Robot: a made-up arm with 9 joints. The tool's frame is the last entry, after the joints.
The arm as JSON. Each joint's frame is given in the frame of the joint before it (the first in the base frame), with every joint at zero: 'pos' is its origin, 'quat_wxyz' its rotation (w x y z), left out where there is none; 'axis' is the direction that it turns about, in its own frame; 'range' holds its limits. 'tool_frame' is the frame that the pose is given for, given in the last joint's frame.
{
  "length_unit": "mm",
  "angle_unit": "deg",
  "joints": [
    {
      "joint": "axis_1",
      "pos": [
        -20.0,
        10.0,
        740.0
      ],
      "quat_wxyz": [
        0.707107,
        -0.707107,
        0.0,
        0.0
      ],
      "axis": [
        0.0,
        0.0,
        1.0
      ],
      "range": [
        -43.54,
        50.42
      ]
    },
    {
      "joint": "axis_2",
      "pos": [
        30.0,
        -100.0,
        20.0
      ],
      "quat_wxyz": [
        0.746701,
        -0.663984,
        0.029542,
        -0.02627
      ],
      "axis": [
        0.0,
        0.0,
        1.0
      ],
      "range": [
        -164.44,
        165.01
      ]
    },
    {
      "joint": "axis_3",
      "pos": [
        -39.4,
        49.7,
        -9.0
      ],
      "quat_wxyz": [
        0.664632,
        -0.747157,
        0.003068,
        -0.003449
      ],
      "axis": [
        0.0,
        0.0,
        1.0
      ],
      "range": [
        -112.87,
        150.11
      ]
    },
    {
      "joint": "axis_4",
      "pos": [
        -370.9,
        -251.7,
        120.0
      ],
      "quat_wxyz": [
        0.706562,
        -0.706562,
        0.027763,
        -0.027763
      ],
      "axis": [
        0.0,
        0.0,
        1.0
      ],
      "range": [
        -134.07,
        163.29
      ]
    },
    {
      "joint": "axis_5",
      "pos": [
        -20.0,
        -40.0,
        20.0
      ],
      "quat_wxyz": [
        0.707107,
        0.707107,
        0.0,
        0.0
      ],
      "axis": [
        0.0,
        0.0,
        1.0
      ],
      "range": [
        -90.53,
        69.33
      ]
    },
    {
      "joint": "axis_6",
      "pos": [
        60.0,
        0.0,
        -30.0
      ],
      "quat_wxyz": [
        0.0,
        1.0,
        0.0,
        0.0
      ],
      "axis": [
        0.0,
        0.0,
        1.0
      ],
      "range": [
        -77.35,
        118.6
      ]
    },
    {
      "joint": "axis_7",
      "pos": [
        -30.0,
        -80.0,
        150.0
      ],
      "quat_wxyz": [
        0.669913,
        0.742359,
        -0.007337,
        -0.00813
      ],
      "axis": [
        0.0,
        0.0,
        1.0
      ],
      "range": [
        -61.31,
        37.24
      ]
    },
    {
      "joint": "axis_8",
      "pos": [
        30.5,
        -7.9,
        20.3
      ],
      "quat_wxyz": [
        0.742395,
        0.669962,
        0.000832,
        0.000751
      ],
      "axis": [
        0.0,
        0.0,
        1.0
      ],
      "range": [
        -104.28,
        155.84
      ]
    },
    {
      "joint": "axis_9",
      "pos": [
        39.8,
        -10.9,
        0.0
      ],
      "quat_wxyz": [
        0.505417,
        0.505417,
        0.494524,
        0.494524
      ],
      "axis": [
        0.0,
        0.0,
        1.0
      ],
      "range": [
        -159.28,
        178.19
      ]
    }
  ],
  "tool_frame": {
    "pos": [
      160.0,
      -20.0,
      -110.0
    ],
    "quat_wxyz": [
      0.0,
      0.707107,
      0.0,
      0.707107
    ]
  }
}
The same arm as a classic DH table. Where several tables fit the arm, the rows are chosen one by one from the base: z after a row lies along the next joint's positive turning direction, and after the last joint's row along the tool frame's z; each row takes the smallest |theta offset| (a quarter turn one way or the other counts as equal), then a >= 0, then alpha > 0; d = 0 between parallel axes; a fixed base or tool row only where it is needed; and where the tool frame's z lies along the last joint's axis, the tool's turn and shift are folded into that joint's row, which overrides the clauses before.
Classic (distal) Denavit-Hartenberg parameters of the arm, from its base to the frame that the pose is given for. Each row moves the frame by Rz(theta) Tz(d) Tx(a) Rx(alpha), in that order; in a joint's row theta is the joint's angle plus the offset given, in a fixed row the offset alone. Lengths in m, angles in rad.
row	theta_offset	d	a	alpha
base (fixed)	0	0.74	-0.02	-1.5708
axis_1	-0.0796	0.0414	0.0379	-1.454
axis_2	0	-0.1012	-0.0399	-1.6876
axis_3	-0.0796	0.1697	-0.35	-1.5708
axis_4	0	-0.26	-0.02	1.5708
axis_5	0	0	0.06	3.1416
axis_6	-0.022	0.1483	-0.0282	1.6733
axis_7	0	0.1005	0.0305	1.4683
axis_8	1.5488	0.008	-0.01	1.5708
axis_9	-1.5708	-0.07	0.02	-1.5708
tool (fixed)	-1.5708	0.16	0	0
Joint limits (rad, base to tool): -0.7599..0.88 -2.87..2.88 -1.97..2.6199 -2.34..2.8499 -1.58..1.21 -1.35..2.07 -1.0701..0.65 -1.82..2.7199 -2.78..3.11

